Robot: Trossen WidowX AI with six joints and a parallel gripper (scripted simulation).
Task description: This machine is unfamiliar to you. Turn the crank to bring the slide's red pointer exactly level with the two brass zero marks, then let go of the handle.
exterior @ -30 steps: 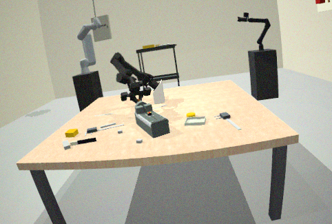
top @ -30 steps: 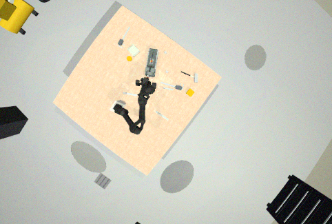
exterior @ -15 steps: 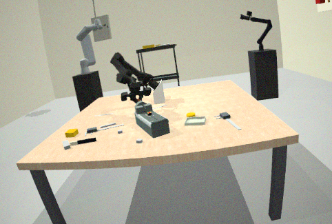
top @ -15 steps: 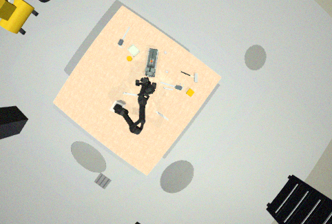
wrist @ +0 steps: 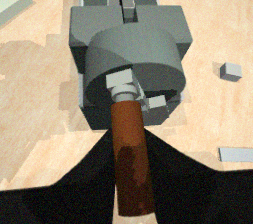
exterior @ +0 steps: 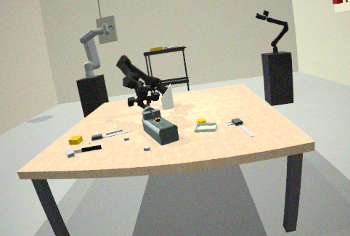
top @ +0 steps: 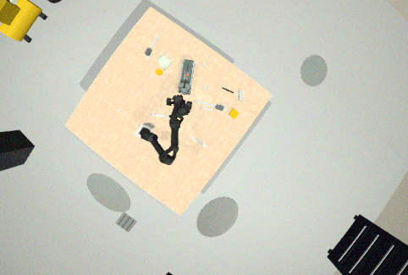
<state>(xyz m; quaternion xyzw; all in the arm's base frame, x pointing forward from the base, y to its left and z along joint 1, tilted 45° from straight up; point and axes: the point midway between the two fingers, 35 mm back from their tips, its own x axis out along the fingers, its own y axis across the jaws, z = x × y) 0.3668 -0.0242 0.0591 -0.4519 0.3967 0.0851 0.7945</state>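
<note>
Right now my gripper tip is 1 cm below the crank. From my gripper tip the other things lie so: red pointer (15 cm ahead, 8 cm to the left, 1 cm below); brown crank handle (1 cm behind, 1 cm to the right, 3 cm above); yellow disc (3 cm ahead, 28 cm to the left, 8 cm below).
</note>
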